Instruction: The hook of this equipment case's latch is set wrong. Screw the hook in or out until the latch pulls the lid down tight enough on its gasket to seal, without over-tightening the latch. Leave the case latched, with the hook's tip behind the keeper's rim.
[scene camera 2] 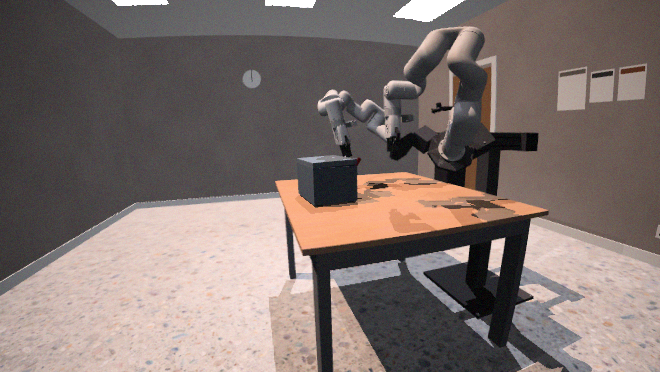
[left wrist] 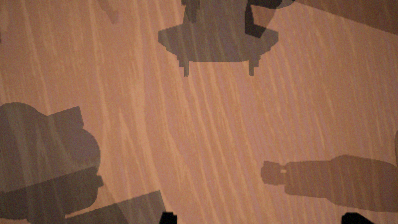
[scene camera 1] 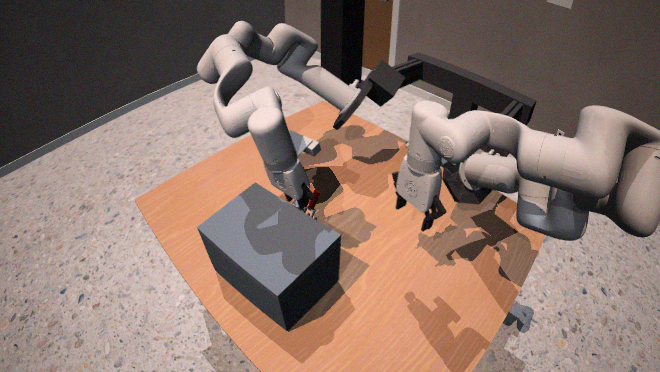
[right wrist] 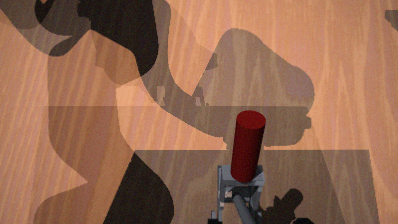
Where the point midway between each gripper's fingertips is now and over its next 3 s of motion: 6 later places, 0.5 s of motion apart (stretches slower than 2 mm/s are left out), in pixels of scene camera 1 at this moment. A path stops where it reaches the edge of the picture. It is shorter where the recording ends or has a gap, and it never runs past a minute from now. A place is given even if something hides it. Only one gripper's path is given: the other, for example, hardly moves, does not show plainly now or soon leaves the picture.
My right gripper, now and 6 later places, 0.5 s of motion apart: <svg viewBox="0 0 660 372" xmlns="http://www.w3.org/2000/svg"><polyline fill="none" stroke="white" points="298,201 299,202 303,199 306,195 303,198 299,201 298,200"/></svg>
